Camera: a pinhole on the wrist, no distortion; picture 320 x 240 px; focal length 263.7 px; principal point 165.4 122.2 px. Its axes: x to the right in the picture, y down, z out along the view. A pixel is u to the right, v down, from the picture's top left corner.
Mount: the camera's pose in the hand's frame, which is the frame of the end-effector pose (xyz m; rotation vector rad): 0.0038 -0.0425 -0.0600 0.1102 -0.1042 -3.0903
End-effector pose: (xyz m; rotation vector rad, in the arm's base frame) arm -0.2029 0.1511 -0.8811 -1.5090 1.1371 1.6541
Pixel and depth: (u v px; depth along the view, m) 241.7 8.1 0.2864
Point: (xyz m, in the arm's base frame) -0.3653 0.3085 -0.7650
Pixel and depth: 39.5 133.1 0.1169
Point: -0.2055 0.2160 -0.9396
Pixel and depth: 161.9 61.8 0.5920
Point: -0.5466 0.5623 -0.8320
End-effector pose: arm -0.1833 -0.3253 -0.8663 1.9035 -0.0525 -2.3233
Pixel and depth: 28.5 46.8 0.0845
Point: -0.2168 -0.3214 -0.9016
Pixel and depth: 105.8 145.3 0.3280
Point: -0.4652 -0.3033 -0.8704
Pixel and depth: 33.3 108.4 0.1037
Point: -0.2402 -0.3068 -0.9066
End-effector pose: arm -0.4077 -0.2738 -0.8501 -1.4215 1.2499 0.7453
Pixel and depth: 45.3 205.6 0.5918
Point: -0.0778 0.1719 -1.1577
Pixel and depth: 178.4 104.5 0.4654
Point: -0.3673 0.1237 -0.9065
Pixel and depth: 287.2 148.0 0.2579
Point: -0.3542 -0.0598 -0.7593
